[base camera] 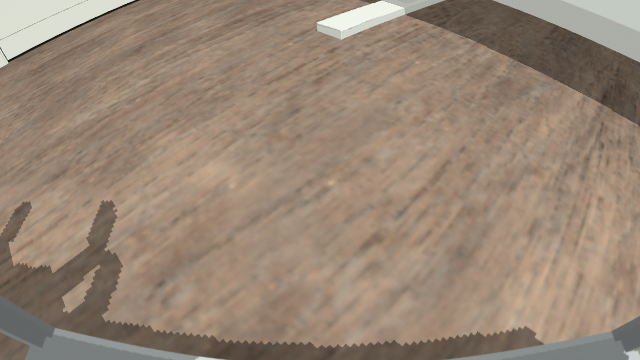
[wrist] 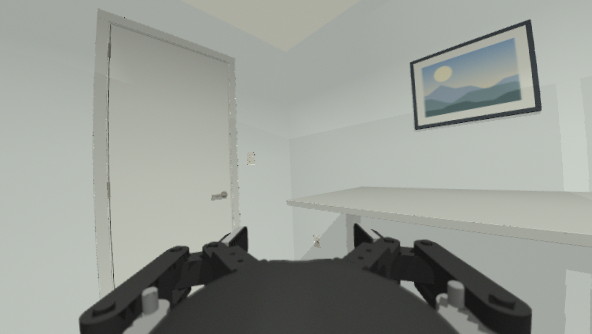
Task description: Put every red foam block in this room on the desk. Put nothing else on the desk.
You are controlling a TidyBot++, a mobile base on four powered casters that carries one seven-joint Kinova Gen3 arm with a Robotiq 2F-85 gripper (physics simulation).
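Places are measured from the arm's base along level axes (x ahead, y left, z up), in metres.
Pixels of known places: gripper, fingertip midpoint: (wrist: pixel 300 237).
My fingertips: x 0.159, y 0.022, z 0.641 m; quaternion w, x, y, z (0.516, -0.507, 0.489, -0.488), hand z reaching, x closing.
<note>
Behind a point stands the place of what it marks.
My gripper (wrist: pixel 300 237) @(x 0.159, y 0.022, z 0.641 m) is open and empty in the wrist view, its two black fingers wide apart and pointing toward the room's corner. A pale table top, which may be the desk (wrist: pixel 450 205) @(x 0.673, y -0.466, z 0.553 m), stands at the right in the wrist view, beyond the fingers and against the wall. Its upper surface is seen at a shallow angle. No red foam block shows in either view.
A closed door (wrist: pixel 170 140) @(x 1.250, y 0.962, z 0.942 m) is at the left and a framed picture (wrist: pixel 472 75) @(x 1.050, y -0.908, z 1.174 m) hangs on the right wall. In the base camera view, a white foot bar (base camera: pixel 362 19) lies on the wooden floor (base camera: pixel 320 150) @(x 0.474, y 0.017, z -0.397 m) at the top, near the wall. Arm shadow falls at lower left.
</note>
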